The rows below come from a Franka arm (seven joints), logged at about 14 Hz.
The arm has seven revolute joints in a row. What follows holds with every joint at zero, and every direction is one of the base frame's. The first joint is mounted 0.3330 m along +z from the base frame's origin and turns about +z. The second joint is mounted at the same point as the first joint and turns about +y. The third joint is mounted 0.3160 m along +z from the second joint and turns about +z. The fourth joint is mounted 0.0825 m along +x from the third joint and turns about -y. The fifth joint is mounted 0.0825 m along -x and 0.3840 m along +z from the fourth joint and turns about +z. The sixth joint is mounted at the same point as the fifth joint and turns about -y. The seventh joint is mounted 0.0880 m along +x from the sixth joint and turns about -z. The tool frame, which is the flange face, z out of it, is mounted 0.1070 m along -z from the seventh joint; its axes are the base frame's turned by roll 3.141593, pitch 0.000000 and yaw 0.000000 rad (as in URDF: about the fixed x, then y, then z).
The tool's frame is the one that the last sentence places.
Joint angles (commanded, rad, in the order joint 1, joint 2, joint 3, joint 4, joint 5, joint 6, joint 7), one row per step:
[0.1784, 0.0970, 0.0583, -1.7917, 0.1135, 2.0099, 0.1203]
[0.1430, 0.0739, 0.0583, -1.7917, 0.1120, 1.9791, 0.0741]
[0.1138, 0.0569, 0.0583, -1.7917, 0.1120, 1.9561, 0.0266]
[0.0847, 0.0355, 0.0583, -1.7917, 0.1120, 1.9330, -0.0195]
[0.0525, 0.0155, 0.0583, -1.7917, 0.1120, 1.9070, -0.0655]
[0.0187, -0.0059, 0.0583, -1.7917, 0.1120, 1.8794, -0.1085]
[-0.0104, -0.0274, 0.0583, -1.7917, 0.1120, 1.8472, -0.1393]
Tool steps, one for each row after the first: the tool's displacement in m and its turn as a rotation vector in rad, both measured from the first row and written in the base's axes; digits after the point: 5 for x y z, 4 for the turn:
[-0.00213, -0.02163, 0.01077, -0.0076, 0.0009, 0.0141]
[-0.00408, -0.03914, 0.01858, -0.0133, 0.0006, 0.0344]
[-0.00757, -0.05645, 0.02887, -0.0183, -0.0036, 0.0534]
[-0.01156, -0.07525, 0.03793, -0.0236, -0.0033, 0.0695]
[-0.01673, -0.09462, 0.04752, -0.0284, -0.0022, 0.0813]
[-0.02341, -0.11088, 0.05657, -0.0318, 0.0049, 0.0863]

